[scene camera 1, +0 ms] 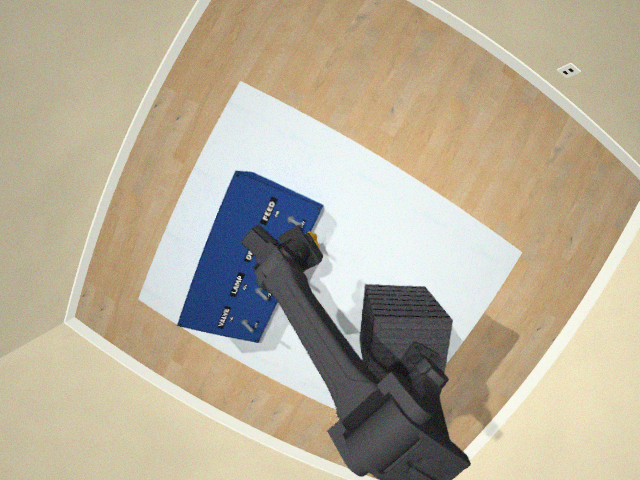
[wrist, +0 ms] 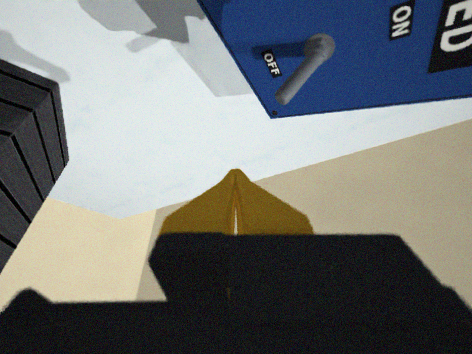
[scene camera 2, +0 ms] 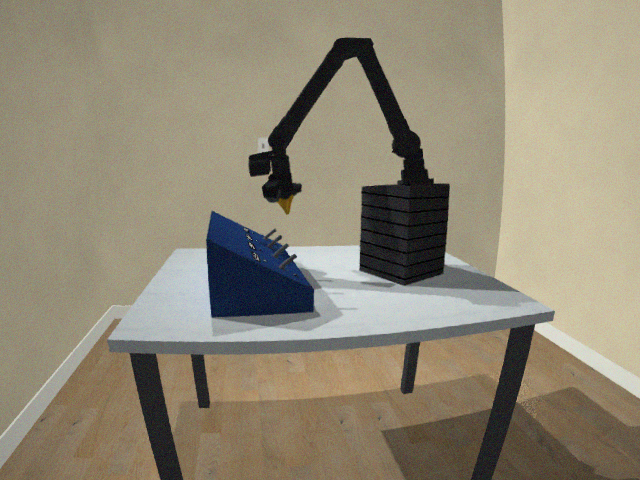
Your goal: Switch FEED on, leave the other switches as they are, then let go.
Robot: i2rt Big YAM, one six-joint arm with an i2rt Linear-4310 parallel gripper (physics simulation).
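Seen in the pictures: gripper, fingertip midpoint: (scene camera 1: 314,235) (wrist: 235,176) (scene camera 2: 288,213); arm's base at its link origin: (scene camera 1: 414,365) (scene camera 2: 415,184).
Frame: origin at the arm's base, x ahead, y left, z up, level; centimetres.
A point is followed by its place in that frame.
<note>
The blue switch panel (scene camera 1: 217,248) @[x 60.4, y 2.3, z -12.3 cm] (scene camera 2: 258,289) @[x 49.9, y 29.6, z -22.8 cm] (wrist: 360,75) @[x 49.2, y -16.7, z -18.9 cm] slopes down toward the arm's base. The FEED lever (scene camera 1: 295,221) @[x 45.3, y -14.3, z -17.7 cm] (scene camera 2: 270,233) @[x 45.0, y -13.4, z -17.9 cm] (wrist: 302,72) @[x 45.2, y -13.5, z -17.7 cm] is grey and leans toward its OFF label (wrist: 271,64) @[x 43.2, y -14.0, z -21.8 cm], away from its ON label (wrist: 401,21) @[x 50.8, y -13.4, z -17.8 cm]. The LAMP lever (scene camera 1: 262,293) @[x 43.4, y 9.5, z -18.0 cm] and VALVE lever (scene camera 1: 248,326) @[x 42.3, y 21.6, z -17.7 cm] also lean to their OFF side. Another switch, its label partly covered, has its lever hidden under the arm in scene camera 1. My gripper (scene camera 1: 314,239) @[x 39.0, y -14.6, z -11.6 cm] (scene camera 2: 287,212) @[x 39.0, y -14.6, z -11.6 cm] (wrist: 235,176) @[x 39.0, y -14.6, z -11.6 cm] is shut and empty. Its yellow tips hang above the levers' height, beside the panel's low edge, apart from the FEED lever.
The panel stands on a white table (scene camera 1: 413,222) @[x 13.3, y -31.1, z -29.5 cm] (scene camera 2: 392,315) @[x 18.2, y 33.6, z -29.5 cm]. A dark ribbed pedestal (scene camera 1: 408,310) @[x 7.5, y -10.5, z -7.4 cm] (scene camera 2: 385,232) @[x 11.1, y 4.1, z -14.8 cm] (wrist: 30,120) @[x 15.6, y -6.3, z -22.5 cm] carries the arm at the other side of the table. The arm's forearm (scene camera 1: 315,330) @[x 33.7, y -10.8, z 32.0 cm] (scene camera 2: 310,95) @[x 33.2, y -6.9, z 27.7 cm] reaches over the panel's low edge in scene camera 1.
</note>
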